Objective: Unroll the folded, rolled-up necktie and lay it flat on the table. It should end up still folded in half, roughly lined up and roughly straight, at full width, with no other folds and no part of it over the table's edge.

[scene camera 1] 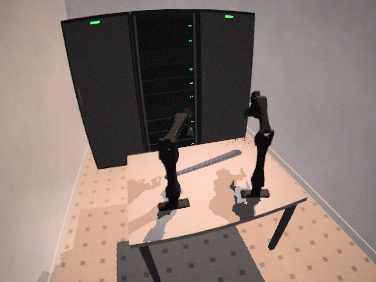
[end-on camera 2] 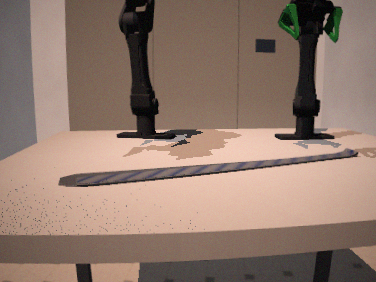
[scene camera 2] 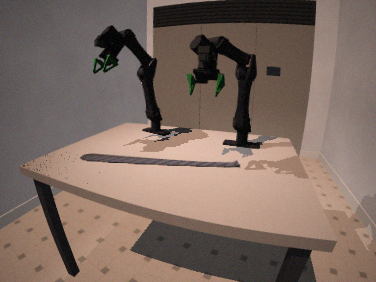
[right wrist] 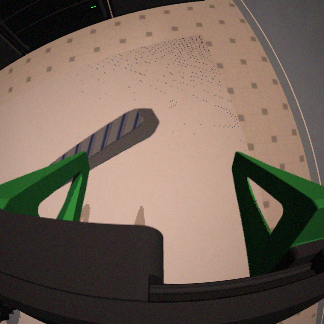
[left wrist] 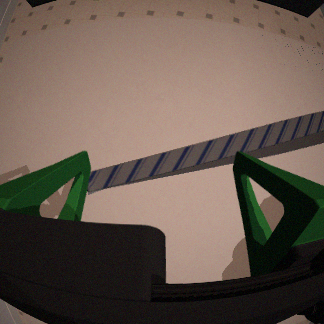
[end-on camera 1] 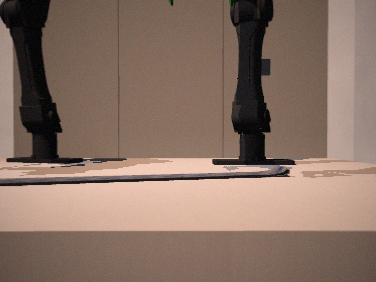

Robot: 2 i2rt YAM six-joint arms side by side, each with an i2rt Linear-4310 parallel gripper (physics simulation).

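Observation:
The grey necktie with blue stripes (scene camera 1: 210, 162) (scene camera 2: 160, 161) (end-on camera 1: 150, 177) (end-on camera 2: 200, 169) (left wrist: 200, 153) (right wrist: 105, 140) lies stretched out in one long, roughly straight strip on the table. Its end at the right of the end-on camera 1 view is slightly raised. At its other end, in the right wrist view, a plain grey layer shows beyond and beside the striped one. My left gripper (scene camera 2: 205, 94) (end-on camera 2: 317, 40) (left wrist: 161, 158) is open and empty, high above the table. My right gripper (scene camera 2: 102, 70) (right wrist: 160, 159) is open and empty, raised high above the table.
The table (scene camera 1: 200, 200) (scene camera 2: 200, 200) (end-on camera 2: 200, 210) carries both arm bases and their shadows. Dark speckles show on the table near one corner, past the wide tie end. Dark server cabinets (scene camera 1: 100, 90) stand behind the table in scene camera 1. The tie lies inside the table's edges.

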